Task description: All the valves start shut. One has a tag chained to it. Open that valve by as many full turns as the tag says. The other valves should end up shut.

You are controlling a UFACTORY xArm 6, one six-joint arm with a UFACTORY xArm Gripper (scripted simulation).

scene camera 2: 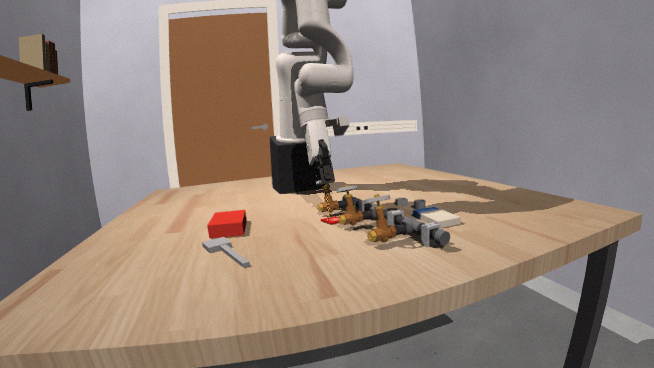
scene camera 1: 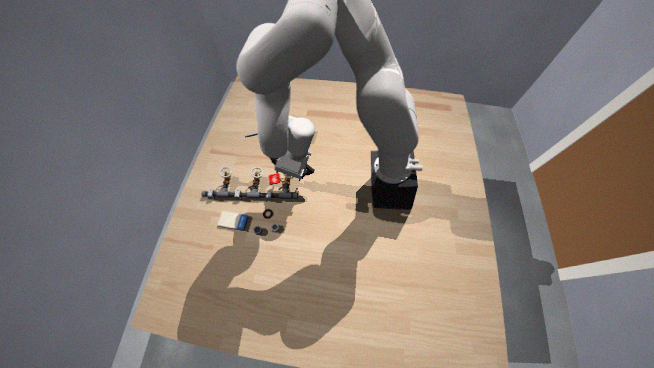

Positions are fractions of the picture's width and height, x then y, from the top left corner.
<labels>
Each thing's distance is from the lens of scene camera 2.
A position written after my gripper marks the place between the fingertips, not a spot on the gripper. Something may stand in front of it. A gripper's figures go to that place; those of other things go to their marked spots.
my gripper (scene camera 2: 0.50, 0.50): 0.83 m
red box (scene camera 2: 0.35, 0.61): 0.72 m
</labels>
